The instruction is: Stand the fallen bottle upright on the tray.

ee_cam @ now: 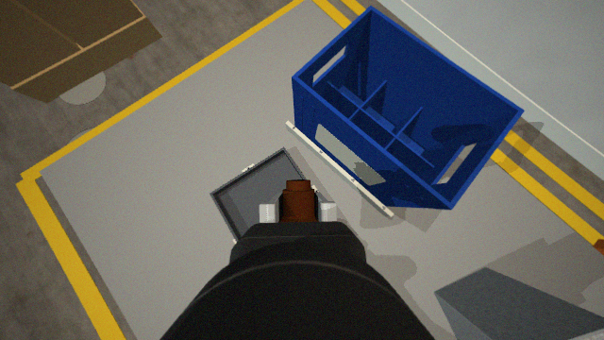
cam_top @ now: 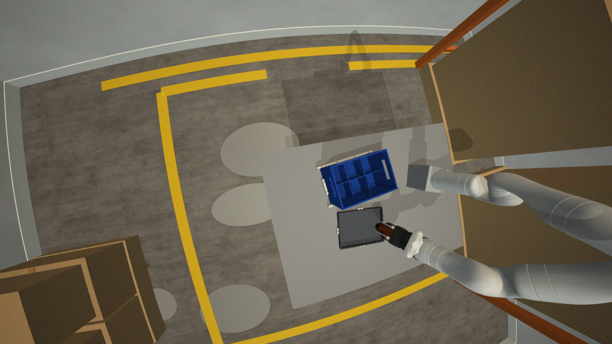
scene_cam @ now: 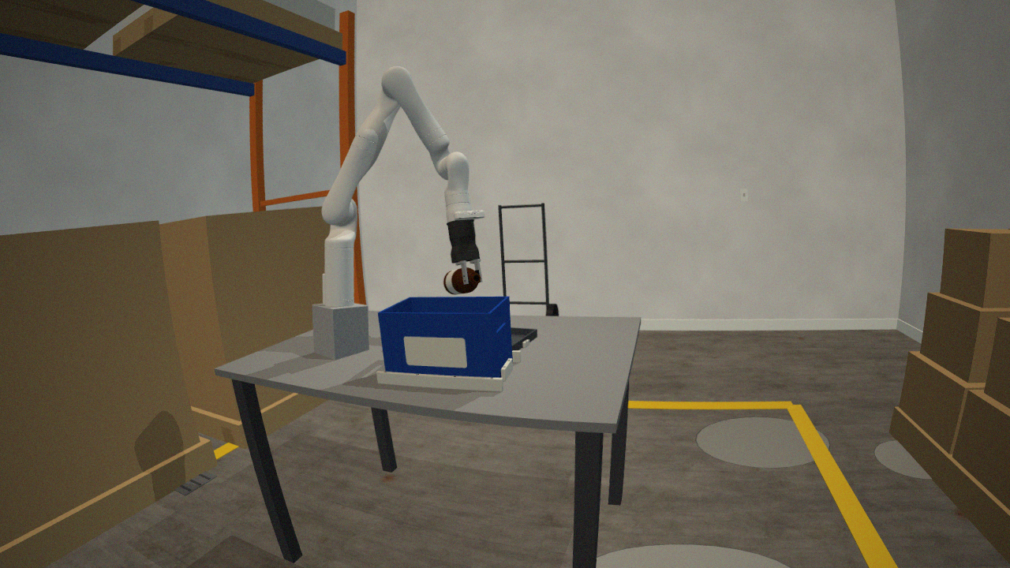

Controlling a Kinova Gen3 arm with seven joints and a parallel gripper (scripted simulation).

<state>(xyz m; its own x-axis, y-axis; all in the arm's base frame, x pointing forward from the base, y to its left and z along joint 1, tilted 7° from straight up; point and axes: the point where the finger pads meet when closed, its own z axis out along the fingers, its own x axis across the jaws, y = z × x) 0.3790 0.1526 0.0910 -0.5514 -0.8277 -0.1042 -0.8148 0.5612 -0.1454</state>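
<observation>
Now: hand 40 mm past the brown bottle, 30 mm to the right of it and 10 mm above it. Round my hand: dark grey tray: 190 mm below, 50 mm to the left; blue crate: 210 mm to the right, 120 mm below, 40 mm ahead.
</observation>
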